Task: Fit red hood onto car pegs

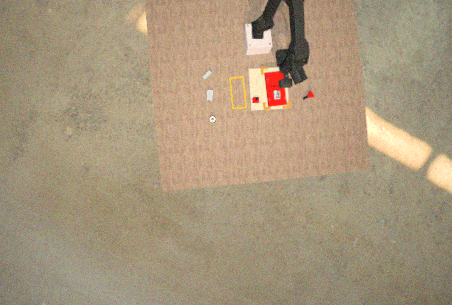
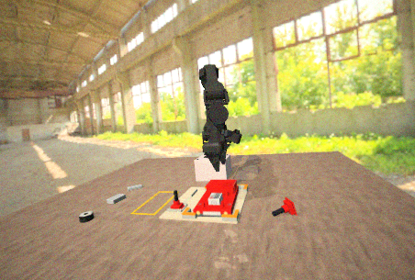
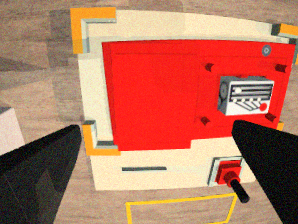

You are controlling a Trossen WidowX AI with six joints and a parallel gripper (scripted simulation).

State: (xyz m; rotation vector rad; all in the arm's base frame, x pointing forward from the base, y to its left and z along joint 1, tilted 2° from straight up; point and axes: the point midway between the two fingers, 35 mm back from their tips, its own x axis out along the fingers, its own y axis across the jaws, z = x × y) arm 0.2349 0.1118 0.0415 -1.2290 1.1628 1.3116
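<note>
My gripper tip is 60 mm above the red hood. From my gripper tip the other things lie so: engine block 100 mm ahead, 10 mm to the left, 80 mm below.
</note>
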